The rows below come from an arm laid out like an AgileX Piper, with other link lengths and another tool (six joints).
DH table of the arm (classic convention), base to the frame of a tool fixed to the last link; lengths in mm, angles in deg. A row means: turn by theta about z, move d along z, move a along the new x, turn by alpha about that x. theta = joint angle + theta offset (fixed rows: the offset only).
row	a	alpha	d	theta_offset
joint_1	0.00	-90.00	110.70	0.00
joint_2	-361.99	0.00	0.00	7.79
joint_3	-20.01	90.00	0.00	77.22
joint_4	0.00	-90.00	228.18	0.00
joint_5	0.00	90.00	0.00	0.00
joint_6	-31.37	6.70	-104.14	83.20
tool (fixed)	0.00	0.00	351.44	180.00
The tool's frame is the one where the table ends.
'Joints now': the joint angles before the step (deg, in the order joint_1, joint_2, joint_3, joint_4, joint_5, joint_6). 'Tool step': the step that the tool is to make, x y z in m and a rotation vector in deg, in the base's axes. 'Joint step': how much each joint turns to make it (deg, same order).
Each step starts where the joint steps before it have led.
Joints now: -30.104 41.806 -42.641 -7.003 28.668 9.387
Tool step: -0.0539 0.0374 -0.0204 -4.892 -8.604 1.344
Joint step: -0.008 -18.933 10.426 2.526 -1.515 -2.497
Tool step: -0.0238 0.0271 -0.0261 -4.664 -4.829 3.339
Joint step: -0.003 -13.655 6.906 6.631 0.156 -8.038
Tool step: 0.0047 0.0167 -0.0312 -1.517 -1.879 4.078
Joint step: 0.020 -6.351 7.043 9.865 -2.579 -9.756
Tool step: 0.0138 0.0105 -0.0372 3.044 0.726 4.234
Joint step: 1.749 -0.805 6.992 9.512 -3.411 -7.138
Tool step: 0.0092 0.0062 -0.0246 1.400 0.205 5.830
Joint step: 6.863 0.009 5.553 3.090 -4.893 -2.253
